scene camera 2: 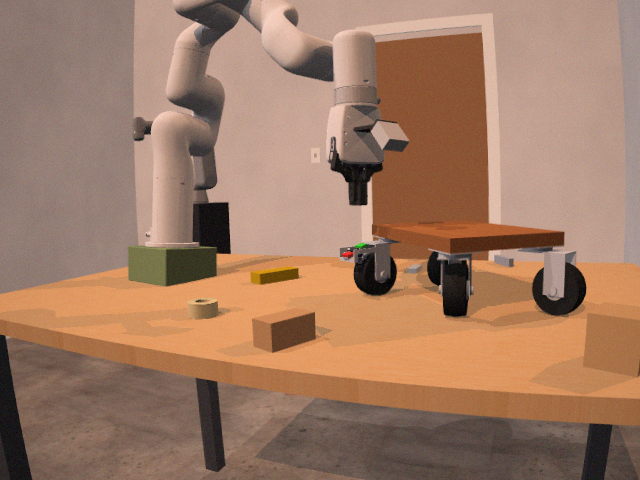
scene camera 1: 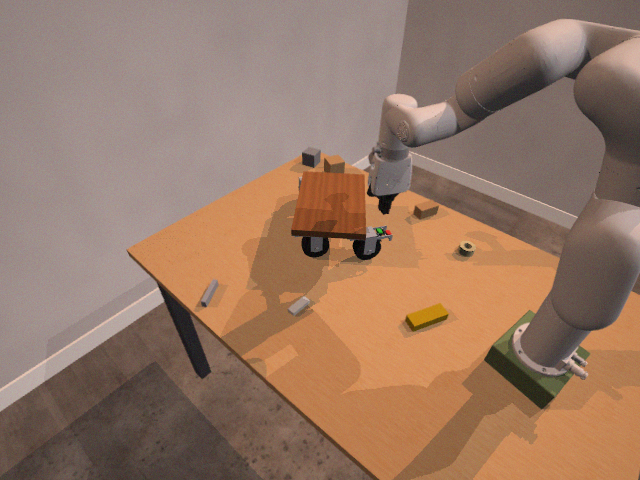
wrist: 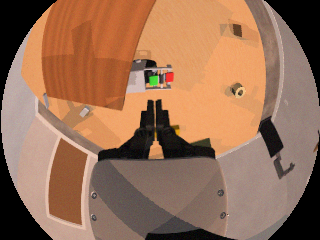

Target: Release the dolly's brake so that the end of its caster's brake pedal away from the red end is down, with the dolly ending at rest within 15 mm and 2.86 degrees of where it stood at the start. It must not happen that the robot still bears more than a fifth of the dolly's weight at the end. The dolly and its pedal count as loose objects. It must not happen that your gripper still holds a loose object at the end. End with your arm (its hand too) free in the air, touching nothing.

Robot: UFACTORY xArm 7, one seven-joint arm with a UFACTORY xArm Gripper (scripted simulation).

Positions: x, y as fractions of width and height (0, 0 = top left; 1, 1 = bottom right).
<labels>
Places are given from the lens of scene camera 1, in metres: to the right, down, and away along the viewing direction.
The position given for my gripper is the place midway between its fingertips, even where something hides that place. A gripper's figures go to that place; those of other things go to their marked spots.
my gripper (scene camera 1: 0.60, 0.44): 0.17, -0.08, 0.98
yellow block (scene camera 1: 0.66, 0.66): 0.25, 0.19, 0.89
</labels>
